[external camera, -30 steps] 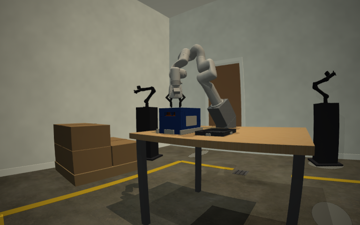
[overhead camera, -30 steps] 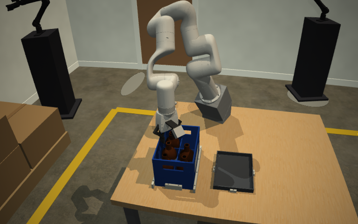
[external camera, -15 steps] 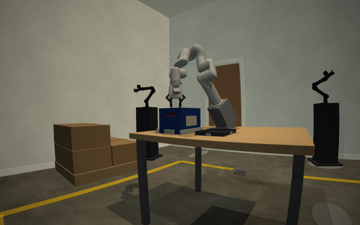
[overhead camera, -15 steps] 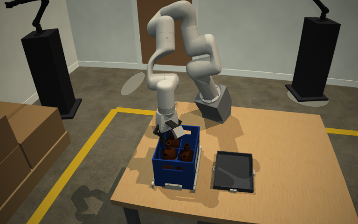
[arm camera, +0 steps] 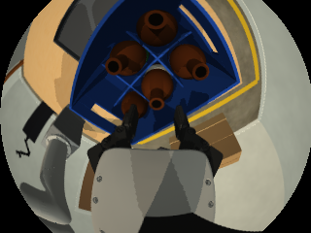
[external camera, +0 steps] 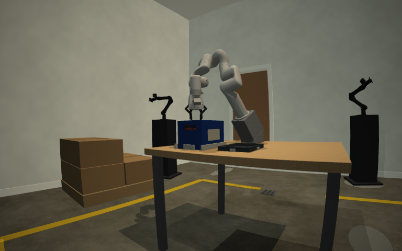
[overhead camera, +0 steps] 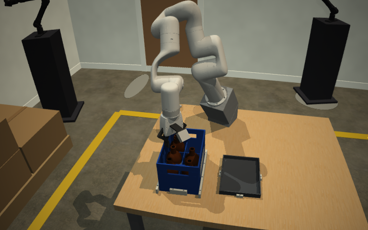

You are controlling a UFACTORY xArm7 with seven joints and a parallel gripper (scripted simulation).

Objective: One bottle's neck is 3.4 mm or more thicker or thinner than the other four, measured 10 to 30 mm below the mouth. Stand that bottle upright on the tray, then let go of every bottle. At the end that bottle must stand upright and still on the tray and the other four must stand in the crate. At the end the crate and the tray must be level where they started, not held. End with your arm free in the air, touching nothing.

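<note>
My hand is 11 cm above the glass bottle. Round my hand: brown bottle 8 cm behind, 2 cm to the left, 11 cm below; dark tray 7 cm ahead, 32 cm to the left, 19 cm below; blue crate 1 cm ahead, 4 cm to the left, 12 cm below.
</note>
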